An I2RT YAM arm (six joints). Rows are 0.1 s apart.
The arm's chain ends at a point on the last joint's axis. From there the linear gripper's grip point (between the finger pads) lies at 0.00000 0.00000 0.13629 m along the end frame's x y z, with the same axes.
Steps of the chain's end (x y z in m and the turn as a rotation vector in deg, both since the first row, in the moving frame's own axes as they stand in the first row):
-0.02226, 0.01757, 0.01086, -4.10, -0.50, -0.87
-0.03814, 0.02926, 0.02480, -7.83, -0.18, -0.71
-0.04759, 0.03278, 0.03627, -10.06, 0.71, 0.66
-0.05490, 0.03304, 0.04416, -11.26, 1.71, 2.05
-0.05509, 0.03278, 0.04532, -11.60, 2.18, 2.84
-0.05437, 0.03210, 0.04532, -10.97, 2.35, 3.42
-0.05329, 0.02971, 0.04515, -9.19, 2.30, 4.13
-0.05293, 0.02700, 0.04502, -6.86, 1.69, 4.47
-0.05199, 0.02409, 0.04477, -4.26, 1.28, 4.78
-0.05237, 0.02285, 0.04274, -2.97, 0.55, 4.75
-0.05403, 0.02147, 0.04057, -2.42, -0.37, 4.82
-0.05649, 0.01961, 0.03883, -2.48, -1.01, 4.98
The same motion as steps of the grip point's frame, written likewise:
-0.02337, 0.02732, 0.01051, -4.10, -0.50, -0.87
-0.03845, 0.04783, 0.02353, -7.83, -0.18, -0.71
-0.04605, 0.05660, 0.03416, -10.06, 0.71, 0.66
-0.05134, 0.05972, 0.04148, -11.26, 1.71, 2.05
-0.05062, 0.06030, 0.04244, -11.60, 2.18, 2.84
-0.04960, 0.05818, 0.04272, -10.97, 2.35, 3.42
-0.04863, 0.05165, 0.04329, -9.19, 2.30, 4.13
-0.04956, 0.04342, 0.04399, -6.86, 1.69, 4.47
-0.04937, 0.03433, 0.04436, -4.26, 1.28, 4.78
-0.05136, 0.02996, 0.04255, -2.97, 0.55, 4.75
-0.05515, 0.02718, 0.04045, -2.42, -0.37, 4.82
-0.05914, 0.02540, 0.03868, -2.48, -1.01, 4.98

